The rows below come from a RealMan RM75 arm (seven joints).
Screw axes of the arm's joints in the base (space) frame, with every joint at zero. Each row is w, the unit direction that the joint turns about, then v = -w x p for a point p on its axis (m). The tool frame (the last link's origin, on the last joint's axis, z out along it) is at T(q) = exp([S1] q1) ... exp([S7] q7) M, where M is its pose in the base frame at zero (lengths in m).
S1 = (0, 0, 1, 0.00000, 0.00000, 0.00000)
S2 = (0, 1, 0, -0.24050, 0.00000, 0.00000)
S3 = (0, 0, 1, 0.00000, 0.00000, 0.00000)
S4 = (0, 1, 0, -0.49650, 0.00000, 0.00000)
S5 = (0, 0, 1, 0.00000, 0.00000, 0.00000)
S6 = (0, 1, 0, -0.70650, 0.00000, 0.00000)
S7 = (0, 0, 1, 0.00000, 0.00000, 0.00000)
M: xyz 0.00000 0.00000 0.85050 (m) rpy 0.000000 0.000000 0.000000 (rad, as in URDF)
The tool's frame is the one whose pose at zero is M.
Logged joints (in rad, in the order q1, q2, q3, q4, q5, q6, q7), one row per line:
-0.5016 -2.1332 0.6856 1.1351 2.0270 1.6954 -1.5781
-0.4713 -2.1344 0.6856 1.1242 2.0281 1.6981 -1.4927
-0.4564 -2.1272 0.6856 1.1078 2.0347 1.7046 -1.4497
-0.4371 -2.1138 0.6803 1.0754 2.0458 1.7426 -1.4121
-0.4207 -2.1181 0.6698 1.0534 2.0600 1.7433 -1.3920
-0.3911 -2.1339 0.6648 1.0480 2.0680 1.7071 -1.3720
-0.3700 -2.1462 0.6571 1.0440 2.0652 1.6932 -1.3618
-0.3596 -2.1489 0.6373 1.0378 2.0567 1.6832 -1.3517
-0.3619 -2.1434 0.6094 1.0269 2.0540 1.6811 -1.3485
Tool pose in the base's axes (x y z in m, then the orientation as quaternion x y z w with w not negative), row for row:
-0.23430 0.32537 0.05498 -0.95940 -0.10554 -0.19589 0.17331
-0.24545 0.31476 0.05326 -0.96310 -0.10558 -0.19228 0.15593
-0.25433 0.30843 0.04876 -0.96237 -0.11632 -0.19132 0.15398
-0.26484 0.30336 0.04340 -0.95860 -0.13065 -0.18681 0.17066
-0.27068 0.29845 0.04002 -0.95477 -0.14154 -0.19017 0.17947
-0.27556 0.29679 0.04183 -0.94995 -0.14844 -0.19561 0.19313
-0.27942 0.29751 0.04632 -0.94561 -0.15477 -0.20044 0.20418
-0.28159 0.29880 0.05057 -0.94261 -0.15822 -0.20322 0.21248
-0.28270 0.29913 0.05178 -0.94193 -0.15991 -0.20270 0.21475
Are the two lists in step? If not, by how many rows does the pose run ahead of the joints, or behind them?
The pose runs 2 rows ahead of the joints: the pose in row i belongs to the joints in row i + 2.
